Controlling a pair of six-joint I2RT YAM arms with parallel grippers.
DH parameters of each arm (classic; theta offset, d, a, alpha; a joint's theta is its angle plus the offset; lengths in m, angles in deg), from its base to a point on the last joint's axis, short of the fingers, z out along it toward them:
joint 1: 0 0.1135 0.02 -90
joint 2: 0 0 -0.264 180
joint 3: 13.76 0 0.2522 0
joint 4: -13.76 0 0.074 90
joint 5: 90 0 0 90
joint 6: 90 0.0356 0 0
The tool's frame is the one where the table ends.
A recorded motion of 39 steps. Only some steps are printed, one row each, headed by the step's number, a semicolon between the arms.
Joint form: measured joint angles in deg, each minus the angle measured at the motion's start. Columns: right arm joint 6, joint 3, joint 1, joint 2, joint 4, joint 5; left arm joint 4, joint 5, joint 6, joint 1, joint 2, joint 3.
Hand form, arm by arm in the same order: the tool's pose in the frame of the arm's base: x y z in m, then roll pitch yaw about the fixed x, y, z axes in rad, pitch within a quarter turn. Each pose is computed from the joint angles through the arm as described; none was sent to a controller.
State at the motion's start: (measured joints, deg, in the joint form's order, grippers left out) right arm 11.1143 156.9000 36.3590 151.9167 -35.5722 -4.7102; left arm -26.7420 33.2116 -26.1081 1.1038 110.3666 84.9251
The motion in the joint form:
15: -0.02 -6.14 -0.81 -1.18 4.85 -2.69; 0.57 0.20 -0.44 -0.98 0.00 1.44
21: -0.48 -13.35 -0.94 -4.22 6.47 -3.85; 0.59 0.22 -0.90 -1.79 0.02 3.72
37: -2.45 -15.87 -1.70 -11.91 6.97 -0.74; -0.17 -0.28 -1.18 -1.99 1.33 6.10
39: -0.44 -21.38 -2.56 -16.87 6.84 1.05; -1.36 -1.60 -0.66 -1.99 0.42 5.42
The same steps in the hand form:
15: 0.4767 0.3463 0.2468 2.7152 0.9812 -2.8714; 0.4265 -0.0187 0.2365 -2.3382 0.3940 -2.7235
21: 0.4721 0.3423 0.2368 2.7333 0.9388 -2.8375; 0.4310 -0.0248 0.2490 -2.3178 0.4244 -2.7247
37: 0.4613 0.3230 0.2969 2.7749 1.0545 -2.8453; 0.4377 -0.0261 0.2518 -2.3202 0.4284 -2.7203
39: 0.4539 0.3066 0.3102 2.7541 1.0352 -2.9223; 0.4329 -0.0254 0.2528 -2.3479 0.4270 -2.7221

